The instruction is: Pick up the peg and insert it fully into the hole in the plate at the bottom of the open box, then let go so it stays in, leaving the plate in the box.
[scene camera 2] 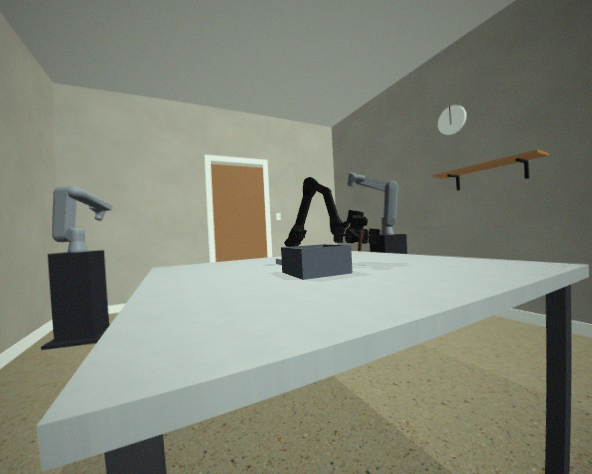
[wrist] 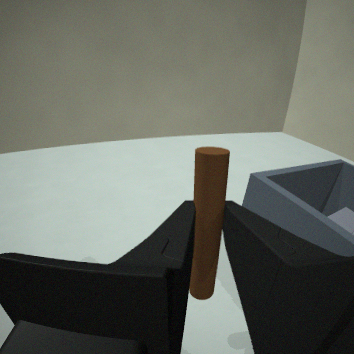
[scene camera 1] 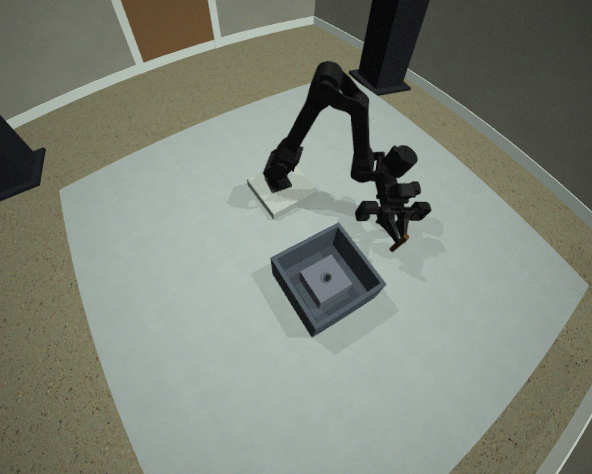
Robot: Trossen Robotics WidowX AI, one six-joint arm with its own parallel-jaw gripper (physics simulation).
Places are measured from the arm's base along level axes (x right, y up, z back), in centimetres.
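Pixels of known places: gripper, fingertip midpoint: [scene camera 2: 360, 238] [wrist: 206, 209] [scene camera 1: 401, 242]; arm's base, origin of the base link: [scene camera 1: 278, 182].
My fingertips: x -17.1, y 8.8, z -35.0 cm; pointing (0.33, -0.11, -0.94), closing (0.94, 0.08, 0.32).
Observation:
Ahead of a thing's pixels: the offset from my fingertips to its middle. "*": to the spot under its first point. Level surfaces: height alone.
The brown peg {dx -0.1, dy -1.0, dz +0.5 cm} [scene camera 1: 395, 246] [scene camera 2: 360, 241] [wrist: 211, 175] is held across the fingertips of my gripper [scene camera 1: 400, 241] [wrist: 206, 209]. The gripper is shut on it around its middle, and both peg ends show in the wrist view. In scene camera 2 the peg looks near upright. It is off the table, outside the box and to its right in scene camera 1. The open grey-blue box {dx +18.5, dy -6.9, dz +1.3 cm} [scene camera 1: 290, 296] [scene camera 2: 327, 262] [wrist: 270, 200] stands on the table. The pale plate {dx +18.5, dy -8.3, dz +1.3 cm} [scene camera 1: 315, 286] [wrist: 345, 218] lies at its bottom, with the round hole {* dx +17.9, dy -7.9, dz +2.0 cm} [scene camera 1: 326, 277] near its middle.
The arm's pale base block [scene camera 1: 287, 202] is behind the box on the light table {dy -11.8 cm} [scene camera 1: 200, 350] [scene camera 2: 225, 325]. The box's raised walls surround the plate. Two grey arms [scene camera 2: 65, 215] [scene camera 2: 391, 205] stand on dark pedestals beyond the table.

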